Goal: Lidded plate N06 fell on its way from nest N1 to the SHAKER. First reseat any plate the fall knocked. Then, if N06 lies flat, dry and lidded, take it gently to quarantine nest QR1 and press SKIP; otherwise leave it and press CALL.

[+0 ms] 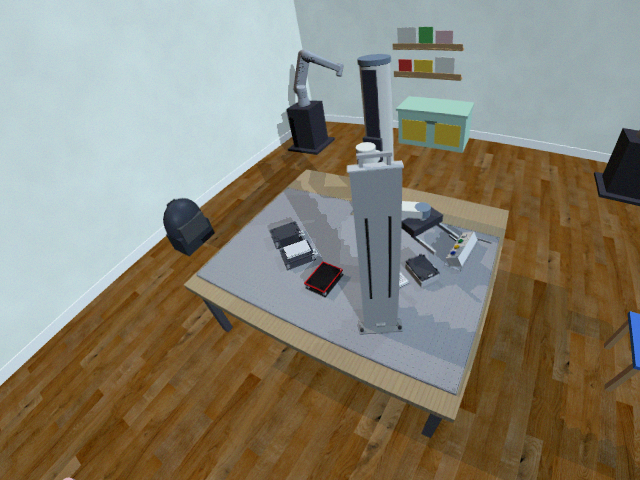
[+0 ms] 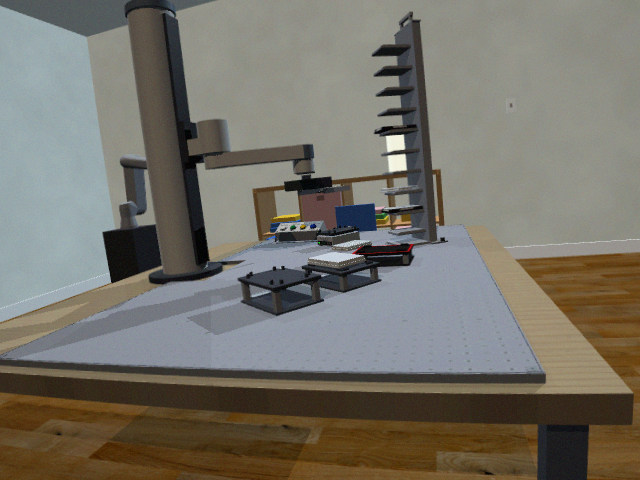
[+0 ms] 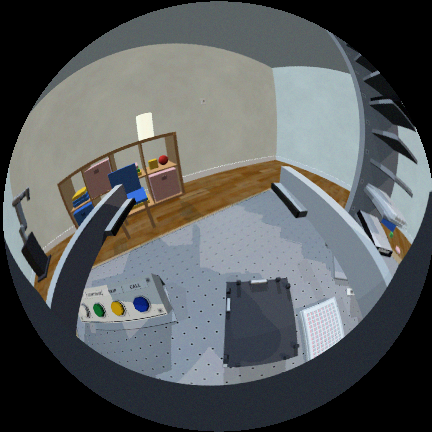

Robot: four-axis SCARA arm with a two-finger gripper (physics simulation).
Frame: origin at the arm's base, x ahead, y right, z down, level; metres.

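Seen in the pictures: gripper, between the fingertips: (image 1: 446,245) (image 2: 336,188) (image 3: 198,180); arm's base, origin of its link: (image 2: 186,275).
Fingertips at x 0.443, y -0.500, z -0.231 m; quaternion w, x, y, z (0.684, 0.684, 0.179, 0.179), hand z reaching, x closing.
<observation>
Offsets run from my fingertips to a thing's top centre. "spot": to the spot under its first point.
My gripper (image 1: 446,244) (image 2: 336,189) (image 3: 198,180) is open and empty, above the deck between the button box and the tower. A pale plate with a reddish well grid @[dx +0.088, dy +0.213, dz +0.202 m] (image 2: 351,245) (image 3: 323,327) lies flat on the deck beside the dark pinned shaker @[spot: dx +0.022, dy +0.092, dz +0.164 m] (image 1: 422,268) (image 2: 338,235) (image 3: 260,320), whose top is bare; its name, lid and dryness cannot be told. The red-rimmed nest @[dx +0.243, dy +0.515, dz +0.172 m] (image 1: 324,277) (image 2: 385,252) stands apart, with no plate visible on it. The button box @[dx -0.194, dy -0.052, dz +0.135 m] (image 1: 461,249) (image 2: 299,230) (image 3: 125,302) shows CALL above its blue button; a finger partly covers the yellow button's label.
The shelf tower (image 1: 378,206) (image 2: 424,155) (image 3: 356,100) rises beside the loose plate. White plates @[dx +0.282, dy +0.203, dz +0.013 m] (image 2: 401,190) (image 3: 385,205) sit on a low shelf. A white plate @[dx +0.150, dy +0.734, dz +0.151 m] (image 1: 297,249) (image 2: 336,259) rests on a dark stand near another, bare dark stand (image 1: 286,234) (image 2: 279,279).
</observation>
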